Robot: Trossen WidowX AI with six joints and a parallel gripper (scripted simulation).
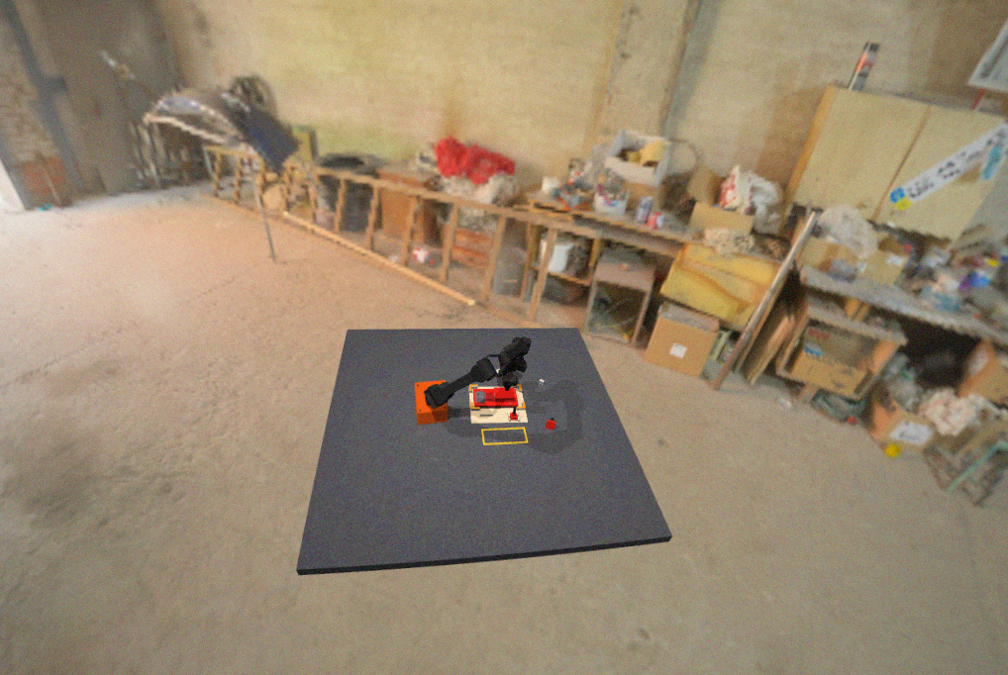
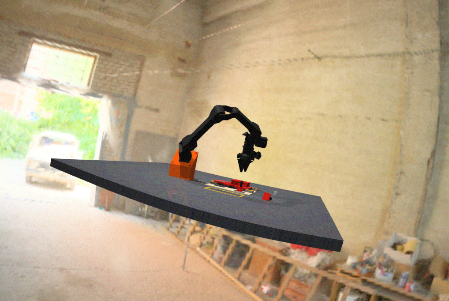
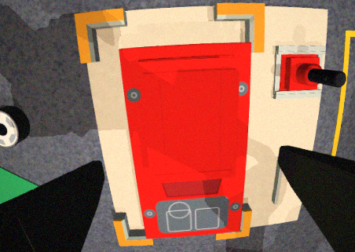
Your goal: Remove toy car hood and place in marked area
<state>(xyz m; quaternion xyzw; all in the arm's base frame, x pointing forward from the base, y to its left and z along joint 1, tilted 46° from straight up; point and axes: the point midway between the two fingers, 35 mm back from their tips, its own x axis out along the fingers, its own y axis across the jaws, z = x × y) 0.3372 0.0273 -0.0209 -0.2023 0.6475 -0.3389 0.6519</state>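
Now: gripper tip 60 mm above the red hood. The rest, counted from my gripper tip: dark ring 30 mm ahead, 180 mm to the left, 90 mm below; then green square 70 mm behind, 210 mm to the left, 100 mm below; then grey piece 220 mm ahead, 70 mm to the left, 90 mm below.
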